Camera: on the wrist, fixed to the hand. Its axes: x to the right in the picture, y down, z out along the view.
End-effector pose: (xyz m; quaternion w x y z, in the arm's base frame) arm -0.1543 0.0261 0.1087 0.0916 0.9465 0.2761 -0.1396
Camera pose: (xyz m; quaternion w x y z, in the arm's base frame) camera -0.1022 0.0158 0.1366 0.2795 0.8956 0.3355 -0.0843
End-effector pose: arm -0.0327 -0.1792 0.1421 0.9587 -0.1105 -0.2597 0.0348
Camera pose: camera 0.0089 -0.1437 0.1174 0.9157 -0.2955 -0.2666 -0.0568
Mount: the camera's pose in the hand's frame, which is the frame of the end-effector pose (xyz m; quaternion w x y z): 0.0282 0.0398 -0.0349 0.9778 -0.2061 -0.0012 -0.0390
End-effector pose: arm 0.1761 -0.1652 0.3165 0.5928 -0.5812 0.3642 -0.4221
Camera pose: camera 0.1576 -0.2058 0.2764 0.4438 -0.7051 0.4197 -0.3601
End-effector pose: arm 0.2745 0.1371 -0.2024 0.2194 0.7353 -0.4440 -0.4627
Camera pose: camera 0.2921 0.0896 -0.1703 0.3475 0.6905 -0.3103 -0.5533
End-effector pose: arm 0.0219 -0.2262 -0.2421 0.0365 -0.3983 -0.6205 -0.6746
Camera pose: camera 0.0072 -0.2529 -0.1905 0.0734 0.3736 0.4832 0.7884
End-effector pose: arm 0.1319 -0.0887 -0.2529 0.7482 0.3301 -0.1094 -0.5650
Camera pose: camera 0.1909 -0.0959 -0.2607 0.7774 0.1722 0.0215 -0.6046
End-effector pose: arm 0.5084 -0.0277 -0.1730 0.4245 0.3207 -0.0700 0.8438
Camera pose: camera 0.4490 -0.0202 -0.1773 0.5140 0.2298 -0.2304 0.7937
